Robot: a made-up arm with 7 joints.
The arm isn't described. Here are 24 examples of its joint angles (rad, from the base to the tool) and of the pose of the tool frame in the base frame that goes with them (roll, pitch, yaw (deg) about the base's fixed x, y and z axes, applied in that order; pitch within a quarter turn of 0, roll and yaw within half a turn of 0; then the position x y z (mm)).
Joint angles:
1: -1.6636 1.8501 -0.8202 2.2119 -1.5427 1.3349 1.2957
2: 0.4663 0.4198 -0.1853 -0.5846 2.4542 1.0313 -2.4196
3: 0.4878 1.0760 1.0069 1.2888 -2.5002 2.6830 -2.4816
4: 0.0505 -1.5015 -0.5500 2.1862 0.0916 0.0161 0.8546
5: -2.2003 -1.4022 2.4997 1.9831 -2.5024 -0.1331 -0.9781
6: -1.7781 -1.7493 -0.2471 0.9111 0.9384 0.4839 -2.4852
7: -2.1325 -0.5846 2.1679 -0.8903 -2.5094 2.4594 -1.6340
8: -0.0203 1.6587 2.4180 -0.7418 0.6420 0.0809 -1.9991
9: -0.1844 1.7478 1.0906 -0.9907 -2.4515 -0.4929 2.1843
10: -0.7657 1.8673 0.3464 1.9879 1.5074 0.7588 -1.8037
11: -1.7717 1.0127 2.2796 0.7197 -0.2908 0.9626 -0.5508
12: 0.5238 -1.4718 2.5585 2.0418 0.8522 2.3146 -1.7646
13: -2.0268 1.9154 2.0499 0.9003 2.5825 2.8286 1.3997
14: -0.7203 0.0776 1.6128 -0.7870 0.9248 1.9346 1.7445
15: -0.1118 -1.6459 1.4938 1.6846 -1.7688 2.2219 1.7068
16: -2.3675 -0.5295 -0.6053 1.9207 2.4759 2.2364 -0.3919
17: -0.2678 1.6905 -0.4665 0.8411 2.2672 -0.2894 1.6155
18: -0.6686 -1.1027 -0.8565 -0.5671 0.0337 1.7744 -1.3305
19: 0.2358 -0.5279 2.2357 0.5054 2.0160 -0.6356 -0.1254
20: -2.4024 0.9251 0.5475 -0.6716 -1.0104 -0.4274 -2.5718
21: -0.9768 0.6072 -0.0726 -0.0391 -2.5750 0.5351 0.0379
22: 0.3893 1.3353 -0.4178 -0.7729 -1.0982 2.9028 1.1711
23: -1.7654 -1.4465 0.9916 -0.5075 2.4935 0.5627 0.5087
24: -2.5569 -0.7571 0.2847 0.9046 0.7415 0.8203 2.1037
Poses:
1: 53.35 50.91 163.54 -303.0 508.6 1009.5
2: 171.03 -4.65 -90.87 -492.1 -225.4 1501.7
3: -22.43 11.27 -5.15 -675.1 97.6 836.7
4: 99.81 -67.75 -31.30 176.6 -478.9 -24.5
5: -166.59 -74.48 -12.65 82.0 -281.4 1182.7
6: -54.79 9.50 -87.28 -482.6 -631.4 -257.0
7: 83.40 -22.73 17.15 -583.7 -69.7 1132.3
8: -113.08 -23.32 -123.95 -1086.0 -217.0 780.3
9: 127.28 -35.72 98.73 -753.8 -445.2 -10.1
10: 108.39 -64.56 -167.44 -170.4 248.3 1039.5
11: -97.59 -73.31 26.46 418.9 987.1 963.0
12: 28.70 23.70 41.15 83.7 398.8 760.9
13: 157.12 50.32 22.84 464.2 376.0 23.0
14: 37.14 -28.38 138.06 -109.1 -386.2 1336.6
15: 89.95 56.85 95.13 646.3 374.0 628.4
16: -63.12 32.22 -15.11 -452.1 -88.3 440.5
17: -18.07 34.47 -11.48 -1016.4 78.0 1030.3
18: 129.95 -16.38 120.67 569.2 -244.3 1159.6
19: -11.66 -9.25 174.10 170.3 200.1 1581.4
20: 92.43 -42.17 9.64 473.2 985.6 785.6
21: -2.91 18.88 57.10 -237.8 630.0 1489.0
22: -169.60 48.59 -156.50 -668.7 -161.3 377.3
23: 84.42 -24.99 5.44 -361.4 -1064.5 771.8
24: -152.92 -4.36 -7.89 -921.1 -501.7 756.6
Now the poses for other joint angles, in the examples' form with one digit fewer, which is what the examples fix.
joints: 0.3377 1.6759 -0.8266 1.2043 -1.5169 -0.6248 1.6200
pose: -112.4 2.5 91.1 -691 -851 800
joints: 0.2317 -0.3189 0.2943 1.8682 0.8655 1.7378 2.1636
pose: -151.2 4.3 116.2 722 42 663
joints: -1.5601 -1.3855 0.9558 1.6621 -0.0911 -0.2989 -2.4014
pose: -1.4 -9.6 22.0 470 -505 25
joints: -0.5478 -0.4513 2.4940 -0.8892 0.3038 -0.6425 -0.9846
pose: 53.9 -43.4 -12.6 544 -610 1204
